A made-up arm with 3 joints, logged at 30 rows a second.
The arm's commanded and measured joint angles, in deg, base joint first. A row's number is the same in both.
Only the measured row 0 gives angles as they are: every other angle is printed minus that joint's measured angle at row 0.
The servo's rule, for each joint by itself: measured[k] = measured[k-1] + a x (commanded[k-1-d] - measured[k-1]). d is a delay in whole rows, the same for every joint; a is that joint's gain. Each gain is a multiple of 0.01, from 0.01 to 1. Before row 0 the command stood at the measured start. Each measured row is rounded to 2 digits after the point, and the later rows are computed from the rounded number. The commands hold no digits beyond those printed.
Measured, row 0:
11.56, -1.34, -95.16
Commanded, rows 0 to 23:
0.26, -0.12, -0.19
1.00, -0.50, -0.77
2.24, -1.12, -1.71
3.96, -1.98, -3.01
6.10, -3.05, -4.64
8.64, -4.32, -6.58
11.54, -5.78, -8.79
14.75, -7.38, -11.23
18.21, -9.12, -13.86
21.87, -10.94, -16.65
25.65, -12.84, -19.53
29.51, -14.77, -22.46
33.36, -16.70, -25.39
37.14, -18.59, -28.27
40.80, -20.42, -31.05
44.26, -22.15, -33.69
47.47, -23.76, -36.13
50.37, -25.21, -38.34
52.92, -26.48, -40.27
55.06, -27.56, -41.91
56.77, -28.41, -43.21
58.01, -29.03, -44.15
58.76, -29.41, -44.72
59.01, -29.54, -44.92
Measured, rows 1 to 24:
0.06, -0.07, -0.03
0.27, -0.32, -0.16
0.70, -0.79, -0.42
1.42, -1.49, -0.86
2.45, -2.41, -1.50
3.81, -3.54, -2.36
5.51, -4.86, -3.45
7.54, -6.35, -4.77
9.89, -7.98, -6.32
12.53, -9.73, -8.08
15.42, -11.56, -10.03
18.52, -13.45, -12.14
21.78, -15.37, -14.39
25.16, -17.27, -16.75
28.60, -19.13, -19.18
32.05, -20.91, -21.65
35.44, -22.59, -24.11
38.72, -24.14, -26.53
41.84, -25.52, -28.87
44.75, -26.72, -31.09
47.39, -27.72, -33.15
49.73, -28.49, -35.02
51.72, -29.03, -36.67
53.32, -29.33, -38.07
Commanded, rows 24 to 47:
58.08, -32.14, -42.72
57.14, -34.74, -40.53
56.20, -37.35, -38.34
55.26, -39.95, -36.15
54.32, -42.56, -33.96
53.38, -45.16, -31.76
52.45, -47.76, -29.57
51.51, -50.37, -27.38
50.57, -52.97, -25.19
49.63, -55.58, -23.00
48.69, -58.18, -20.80
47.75, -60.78, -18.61
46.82, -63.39, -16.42
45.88, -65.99, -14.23
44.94, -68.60, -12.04
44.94, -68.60, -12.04
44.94, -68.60, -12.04
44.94, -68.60, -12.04
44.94, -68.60, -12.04
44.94, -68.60, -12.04
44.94, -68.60, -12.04
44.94, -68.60, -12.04
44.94, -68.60, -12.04
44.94, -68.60, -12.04
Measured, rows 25 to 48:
54.37, -30.99, -38.86
54.98, -33.20, -39.14
55.25, -35.65, -39.00
55.25, -38.19, -38.52
55.05, -40.77, -37.74
54.68, -43.36, -36.72
54.19, -45.96, -35.50
53.60, -48.56, -34.12
52.93, -51.16, -32.60
52.20, -53.77, -30.97
51.43, -56.37, -29.24
50.62, -58.97, -27.43
49.78, -61.58, -25.56
48.92, -64.18, -23.63
48.04, -66.79, -21.66
47.36, -67.86, -20.02
46.83, -68.30, -18.66
46.41, -68.48, -17.53
46.09, -68.55, -16.60
45.84, -68.58, -15.82
45.64, -68.59, -15.18
45.49, -68.60, -14.65
45.37, -68.60, -14.21
45.28, -68.60, -13.84

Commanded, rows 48 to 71:
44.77, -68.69, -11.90
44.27, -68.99, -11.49
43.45, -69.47, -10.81
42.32, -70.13, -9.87
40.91, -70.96, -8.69
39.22, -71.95, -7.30
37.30, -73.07, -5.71
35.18, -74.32, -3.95
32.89, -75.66, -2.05
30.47, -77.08, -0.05
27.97, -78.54, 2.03
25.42, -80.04, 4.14
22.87, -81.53, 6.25
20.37, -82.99, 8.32
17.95, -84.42, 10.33
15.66, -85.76, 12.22
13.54, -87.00, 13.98
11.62, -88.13, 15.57
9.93, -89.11, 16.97
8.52, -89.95, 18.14
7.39, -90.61, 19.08
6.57, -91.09, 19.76
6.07, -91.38, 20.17
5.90, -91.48, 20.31
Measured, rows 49 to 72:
45.17, -68.65, -13.51
44.97, -68.85, -13.17
44.64, -69.22, -12.77
44.13, -69.76, -12.28
43.42, -70.47, -11.67
42.50, -71.34, -10.93
41.36, -72.36, -10.04
40.00, -73.52, -9.00
38.44, -74.78, -7.82
36.69, -76.14, -6.50
34.77, -77.56, -5.05
32.71, -79.02, -3.49
30.55, -80.50, -1.83
28.31, -81.97, -0.10
26.03, -83.42, 1.67
23.75, -84.80, 3.46
21.50, -86.10, 5.25
19.33, -87.30, 7.00
17.26, -88.37, 8.69
15.34, -89.30, 10.30
13.59, -90.07, 11.79
12.05, -90.67, 13.14
10.73, -91.09, 14.34
9.67, -91.32, 15.35

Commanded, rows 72 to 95:
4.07, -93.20, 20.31
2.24, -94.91, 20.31
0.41, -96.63, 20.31
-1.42, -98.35, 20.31
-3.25, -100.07, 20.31
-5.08, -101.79, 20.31
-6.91, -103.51, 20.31
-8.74, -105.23, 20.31
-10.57, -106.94, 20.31
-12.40, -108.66, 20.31
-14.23, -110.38, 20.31
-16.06, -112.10, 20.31
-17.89, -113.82, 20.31
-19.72, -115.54, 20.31
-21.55, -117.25, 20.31
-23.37, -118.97, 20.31
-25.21, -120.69, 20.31
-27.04, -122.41, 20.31
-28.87, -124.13, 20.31
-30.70, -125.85, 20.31
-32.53, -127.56, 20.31
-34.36, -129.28, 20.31
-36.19, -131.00, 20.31
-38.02, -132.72, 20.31
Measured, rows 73 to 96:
8.44, -92.43, 16.19
7.08, -93.89, 16.89
5.61, -95.51, 17.47
4.06, -97.19, 17.95
2.45, -98.89, 18.35
0.79, -100.60, 18.68
-0.90, -102.32, 18.96
-2.62, -104.04, 19.19
-4.37, -105.75, 19.38
-6.14, -107.47, 19.54
-7.92, -109.19, 19.67
-9.71, -110.91, 19.78
-11.51, -112.63, 19.87
-13.32, -114.35, 19.94
-15.13, -116.06, 20.00
-16.94, -117.78, 20.05
-18.76, -119.50, 20.09
-20.58, -121.22, 20.13
-22.40, -122.94, 20.16
-24.23, -124.66, 20.19
-26.06, -126.37, 20.21
-27.89, -128.09, 20.23
-29.72, -129.81, 20.24
-31.55, -131.53, 20.25

